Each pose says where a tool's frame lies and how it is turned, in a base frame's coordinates. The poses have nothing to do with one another.
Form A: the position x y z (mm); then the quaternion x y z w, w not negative.
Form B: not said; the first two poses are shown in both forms.
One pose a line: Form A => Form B
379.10, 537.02, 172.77, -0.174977, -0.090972, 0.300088, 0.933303 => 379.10, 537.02, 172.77, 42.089, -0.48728, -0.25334, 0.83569
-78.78, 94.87, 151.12, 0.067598, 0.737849, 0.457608, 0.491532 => -78.78, 94.87, 151.12, 121.117, 0.07762, 0.84727, 0.52547
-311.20, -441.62, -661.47, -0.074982, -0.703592, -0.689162, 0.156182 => -311.20, -441.62, -661.47, 162.029, -0.07591, -0.71233, -0.69772
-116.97, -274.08, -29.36, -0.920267, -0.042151, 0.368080, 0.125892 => -116.97, -274.08, -29.36, 165.535, -0.92765, -0.04249, 0.37103
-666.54, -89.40, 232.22, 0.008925, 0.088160, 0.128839, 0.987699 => -666.54, -89.40, 232.22, 17.992, 0.05708, 0.56379, 0.82394
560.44, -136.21, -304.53, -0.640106, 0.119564, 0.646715, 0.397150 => 560.44, -136.21, -304.53, 133.200, -0.69747, 0.13028, 0.70467
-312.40, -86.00, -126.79, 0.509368, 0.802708, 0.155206, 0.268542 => -312.40, -86.00, -126.79, 148.845, 0.52879, 0.83332, 0.16112
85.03, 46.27, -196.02, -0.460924, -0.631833, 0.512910, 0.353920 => 85.03, 46.27, -196.02, 138.545, -0.49282, -0.67556, 0.54841
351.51, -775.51, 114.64, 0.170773, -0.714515, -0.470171, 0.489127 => 351.51, -775.51, 114.64, 121.434, 0.19579, -0.81920, -0.53906
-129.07, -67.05, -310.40, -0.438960, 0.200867, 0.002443, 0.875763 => -129.07, -67.05, -310.40, 57.729, -0.90931, 0.41610, 0.00506
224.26, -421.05, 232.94, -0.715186, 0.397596, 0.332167, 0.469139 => 224.26, -421.05, 232.94, 124.043, -0.80984, 0.45022, 0.37613
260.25, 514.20, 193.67, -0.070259, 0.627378, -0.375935, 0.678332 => 260.25, 514.20, 193.67, 94.573, -0.09562, 0.85386, -0.51165
